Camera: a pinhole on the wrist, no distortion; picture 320 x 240 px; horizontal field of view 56.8 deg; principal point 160.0 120.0 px. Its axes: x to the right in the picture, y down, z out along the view. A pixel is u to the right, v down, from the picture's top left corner.
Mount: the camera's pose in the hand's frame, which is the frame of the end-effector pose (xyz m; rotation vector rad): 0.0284 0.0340 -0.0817 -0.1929 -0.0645 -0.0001
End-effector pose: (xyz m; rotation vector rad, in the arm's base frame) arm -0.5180 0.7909 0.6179 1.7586 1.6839 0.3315
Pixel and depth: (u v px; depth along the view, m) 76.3 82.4 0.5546
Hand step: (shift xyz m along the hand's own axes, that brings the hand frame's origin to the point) -0.1641 0.0701 0.4649
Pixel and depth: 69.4 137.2 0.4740
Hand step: -0.1466 0.1510 0.3680
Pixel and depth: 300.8 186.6 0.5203
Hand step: 0.2429 0.2501 0.4213
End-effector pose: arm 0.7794 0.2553 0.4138 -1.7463 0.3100 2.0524
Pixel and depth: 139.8 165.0 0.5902
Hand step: -0.0490 0.2349 0.4766
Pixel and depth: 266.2 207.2 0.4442
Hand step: 0.1599 0.2485 0.3385
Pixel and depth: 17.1 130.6 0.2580
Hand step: -0.1124 0.0917 0.1612
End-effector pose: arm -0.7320 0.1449 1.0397 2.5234 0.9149 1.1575
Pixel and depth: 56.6 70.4 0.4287
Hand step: -0.1490 0.0447 0.3423
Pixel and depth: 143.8 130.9 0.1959
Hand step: 0.0052 0.0785 0.1081
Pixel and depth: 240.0 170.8 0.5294
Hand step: 0.1379 0.2255 0.4285
